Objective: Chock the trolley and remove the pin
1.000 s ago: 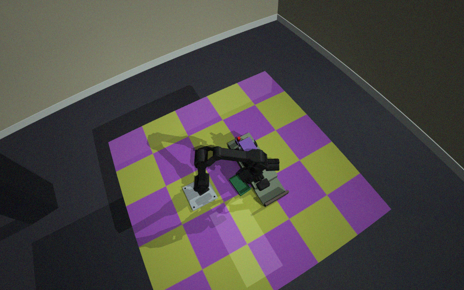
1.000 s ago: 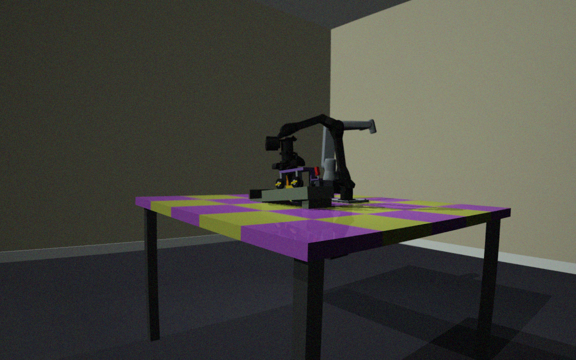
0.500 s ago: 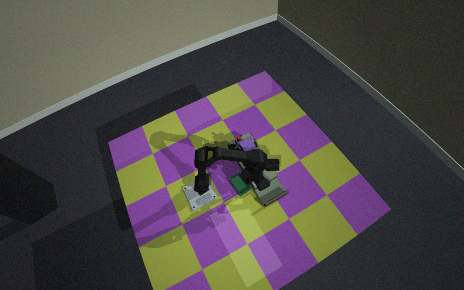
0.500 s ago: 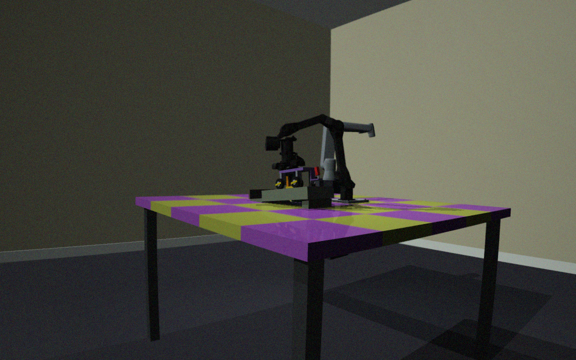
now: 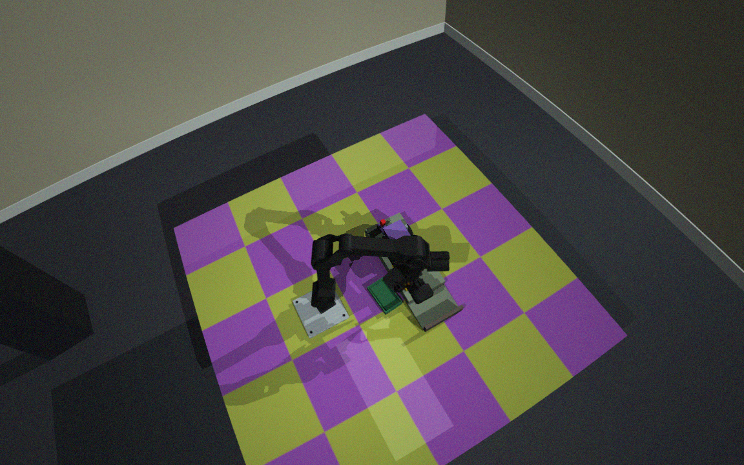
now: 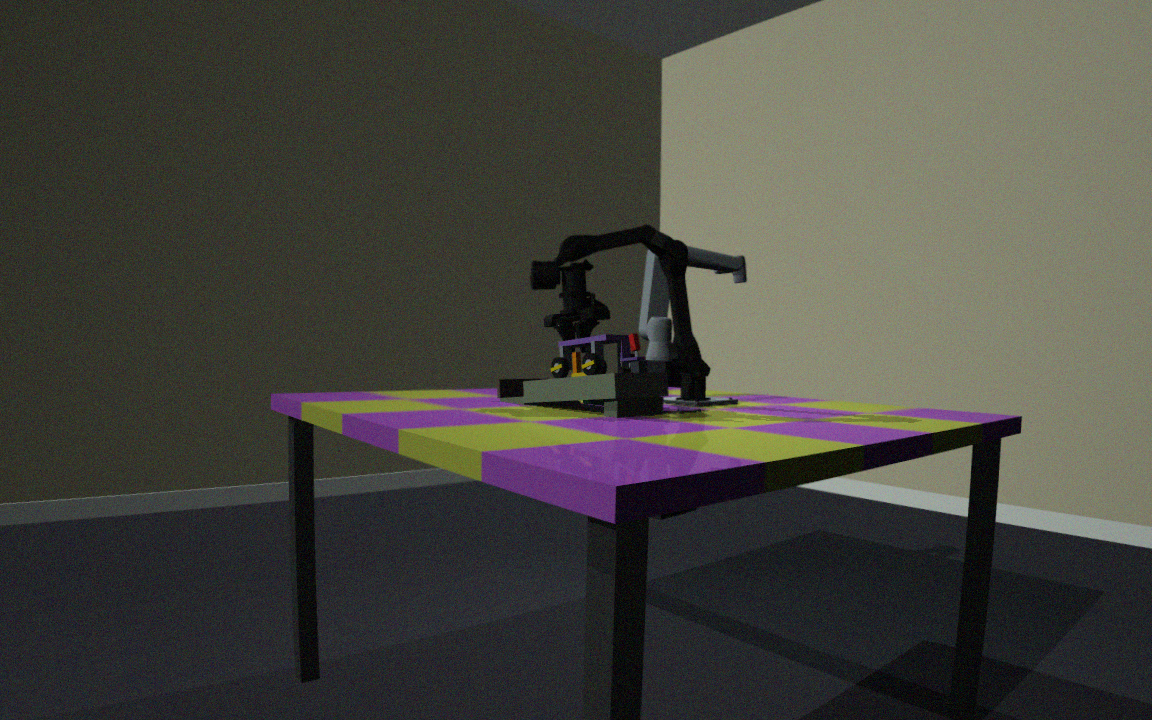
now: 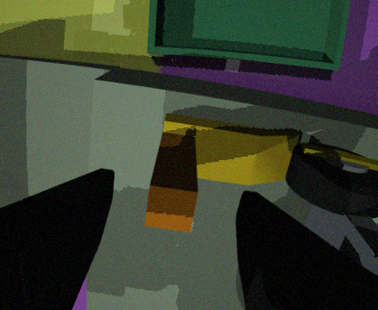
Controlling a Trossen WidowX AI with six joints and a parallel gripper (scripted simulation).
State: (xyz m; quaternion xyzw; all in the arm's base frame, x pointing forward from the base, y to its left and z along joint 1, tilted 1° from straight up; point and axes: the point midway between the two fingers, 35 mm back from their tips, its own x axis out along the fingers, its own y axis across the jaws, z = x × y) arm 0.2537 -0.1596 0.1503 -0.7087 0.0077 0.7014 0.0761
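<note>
The yellow chock lies 10 mm ahead of my gripper tip, 20 mm to the left of it and 40 mm below it. Round my gripper tip: green tray (70 mm behind, 50 mm to the left, 130 mm below); then raised lip (40 mm ahead, 150 mm to the right, 90 mm below); then purple trolley (70 mm ahead, 120 mm to the left, 10 mm below).
</note>
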